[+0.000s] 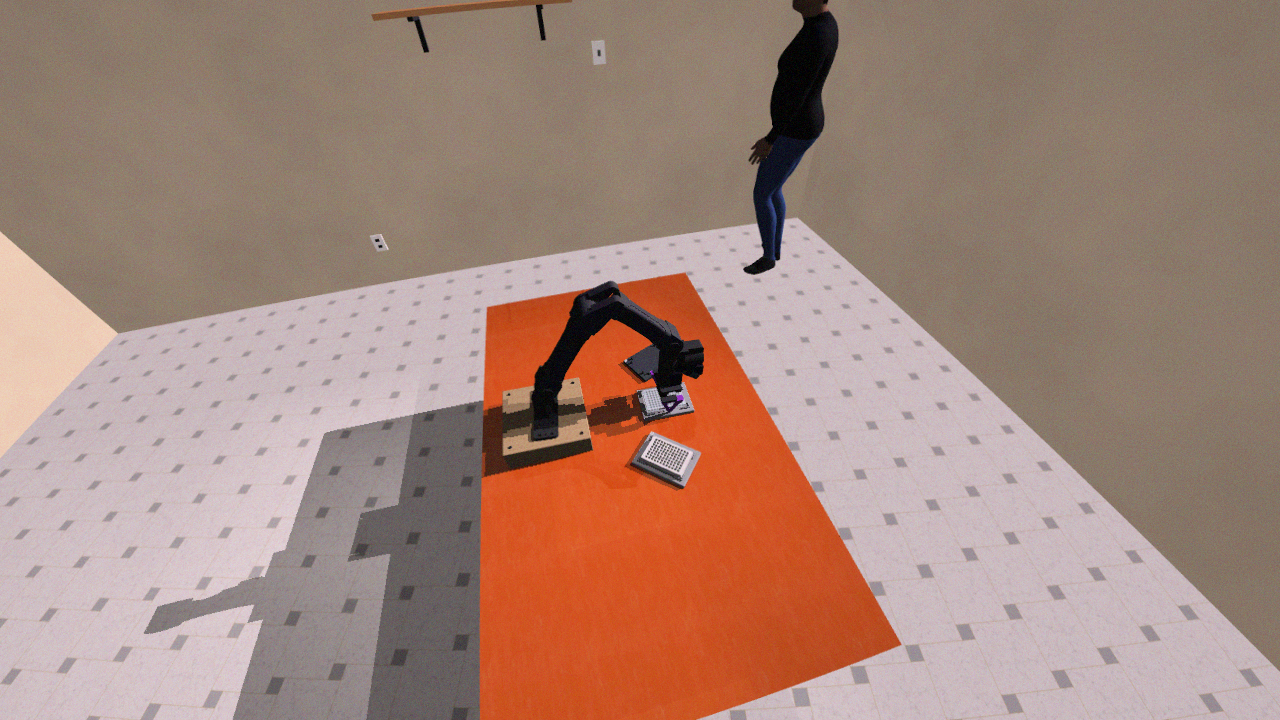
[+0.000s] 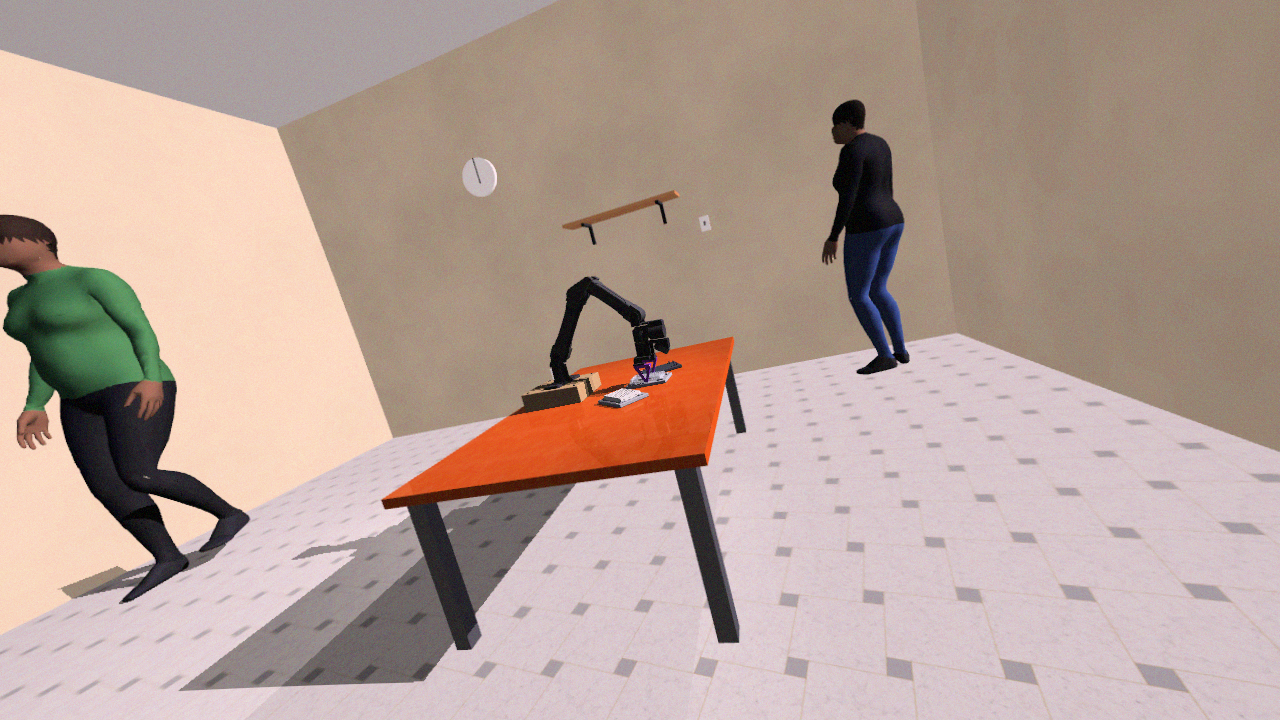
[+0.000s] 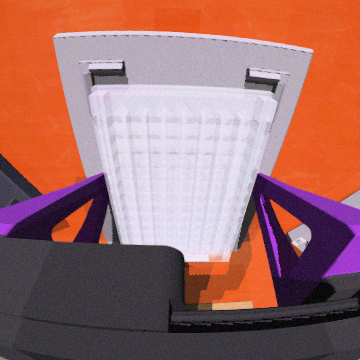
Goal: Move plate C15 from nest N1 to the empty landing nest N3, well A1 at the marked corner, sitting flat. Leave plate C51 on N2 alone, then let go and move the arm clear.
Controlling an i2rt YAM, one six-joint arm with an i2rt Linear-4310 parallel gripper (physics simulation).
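A white well plate, which I take for C15, lies flat on a light grey nest. Two corner stops of the nest show at the plate's far end. My gripper is open and low over this plate, with its purple fingers on either side of the plate. A second white well plate lies on its own nest nearer the table's middle. A dark empty nest lies on the far side of the gripper. No labels or corner marks are legible.
The arm stands on a wooden base block on the orange table. A person in black stands beyond the table's far end. A person in green is at the far left.
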